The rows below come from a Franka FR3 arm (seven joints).
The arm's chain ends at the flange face. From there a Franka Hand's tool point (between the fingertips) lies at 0.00 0.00 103.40 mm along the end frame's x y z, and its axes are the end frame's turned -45 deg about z.
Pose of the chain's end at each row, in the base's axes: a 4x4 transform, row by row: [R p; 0 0 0 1], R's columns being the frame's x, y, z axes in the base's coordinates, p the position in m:
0.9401, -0.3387, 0.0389, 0.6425; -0.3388, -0.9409, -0.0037, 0.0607; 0.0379, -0.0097, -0.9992, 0.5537; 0, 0, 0, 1
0.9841, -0.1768, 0.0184, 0.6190; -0.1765, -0.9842, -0.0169, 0.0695; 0.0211, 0.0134, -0.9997, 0.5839; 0, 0, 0, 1
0.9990, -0.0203, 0.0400, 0.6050; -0.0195, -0.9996, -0.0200, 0.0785; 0.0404, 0.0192, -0.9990, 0.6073; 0, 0, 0, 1
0.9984, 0.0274, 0.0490, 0.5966; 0.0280, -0.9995, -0.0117, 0.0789; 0.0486, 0.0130, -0.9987, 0.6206; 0, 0, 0, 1
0.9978, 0.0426, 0.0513, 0.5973; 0.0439, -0.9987, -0.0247, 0.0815; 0.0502, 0.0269, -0.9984, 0.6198; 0, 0, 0, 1
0.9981, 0.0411, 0.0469, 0.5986; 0.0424, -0.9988, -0.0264, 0.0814; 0.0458, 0.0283, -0.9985, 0.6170; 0, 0, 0, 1
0.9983, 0.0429, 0.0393, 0.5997; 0.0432, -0.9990, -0.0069, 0.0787; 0.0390, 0.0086, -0.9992, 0.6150; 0, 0, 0, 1
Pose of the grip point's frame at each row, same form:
0.9042, 0.4253, 0.0389, 0.6465; 0.4257, -0.9049, -0.0037, 0.0603; 0.0337, 0.0199, -0.9992, 0.4504; 0, 0, 0, 1
0.8209, 0.5708, 0.0184, 0.6209; 0.5711, -0.8207, -0.0169, 0.0678; 0.0054, 0.0244, -0.9997, 0.4805; 0, 0, 0, 1
0.7208, 0.6920, 0.0400, 0.6091; 0.6930, -0.7206, -0.0200, 0.0764; 0.0150, 0.0421, -0.9990, 0.5040; 0, 0, 0, 1
0.6866, 0.7254, 0.0490, 0.6017; 0.7266, -0.6870, -0.0117, 0.0777; 0.0252, 0.0436, -0.9987, 0.5173; 0, 0, 0, 1
0.6754, 0.7357, 0.0513, 0.6026; 0.7372, -0.6751, -0.0247, 0.0789; 0.0165, 0.0545, -0.9984, 0.5166; 0, 0, 0, 1
0.6767, 0.7348, 0.0469, 0.6034; 0.7362, -0.6763, -0.0264, 0.0787; 0.0124, 0.0524, -0.9985, 0.5138; 0, 0, 0, 1
0.6756, 0.7362, 0.0393, 0.6038; 0.7369, -0.6759, -0.0069, 0.0780; 0.0215, 0.0337, -0.9992, 0.5117; 0, 0, 0, 1

